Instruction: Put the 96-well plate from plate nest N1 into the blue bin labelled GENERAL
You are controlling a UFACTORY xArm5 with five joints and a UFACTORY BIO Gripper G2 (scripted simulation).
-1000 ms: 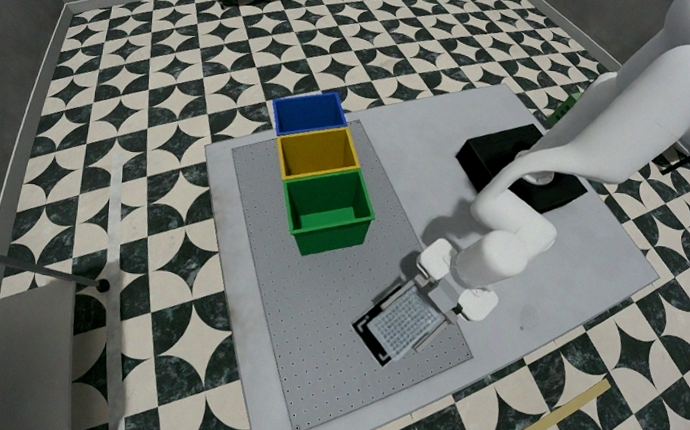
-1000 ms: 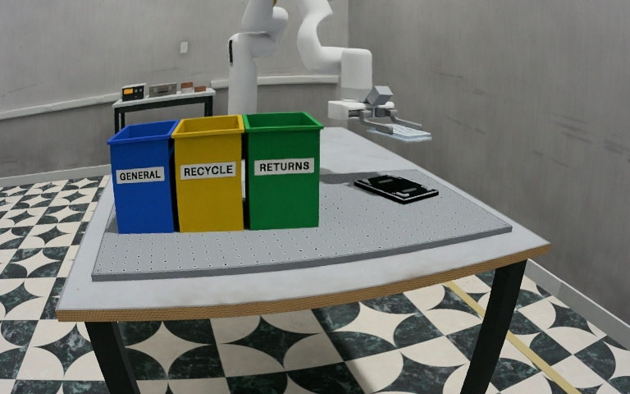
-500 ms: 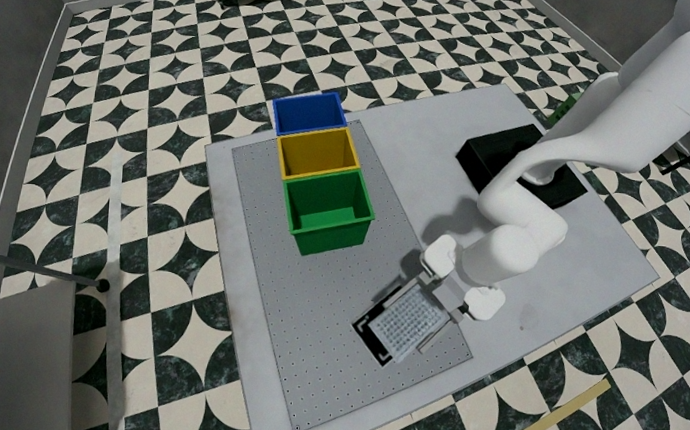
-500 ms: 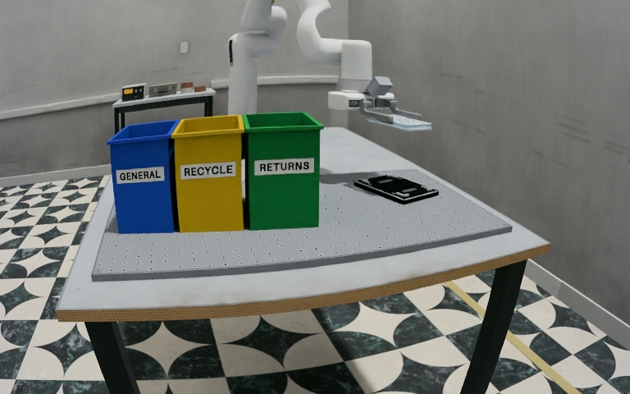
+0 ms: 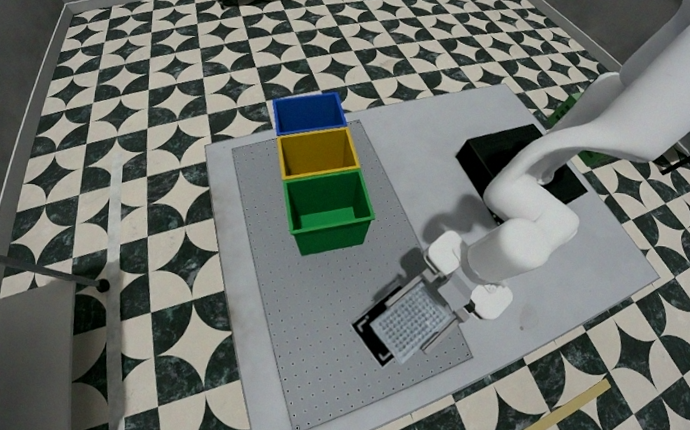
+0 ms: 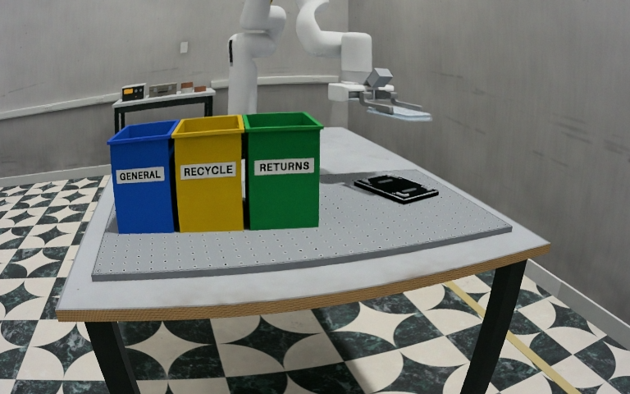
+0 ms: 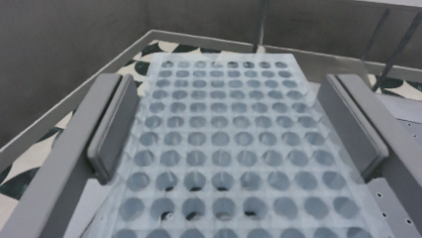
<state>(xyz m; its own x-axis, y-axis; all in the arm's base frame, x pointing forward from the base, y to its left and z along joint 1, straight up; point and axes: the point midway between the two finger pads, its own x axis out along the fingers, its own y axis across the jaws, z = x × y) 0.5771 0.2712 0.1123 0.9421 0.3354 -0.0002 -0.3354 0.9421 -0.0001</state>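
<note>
My gripper is now 55 cm to the left of the blue general bin, 10 cm above it and 5 cm short of it. Also, from my hand: green returns bin (28 cm to the right, 10 cm below, 8 cm ahead); then clear 96-well plate (1 cm below); then black plate nest N1 (18 cm below).
</note>
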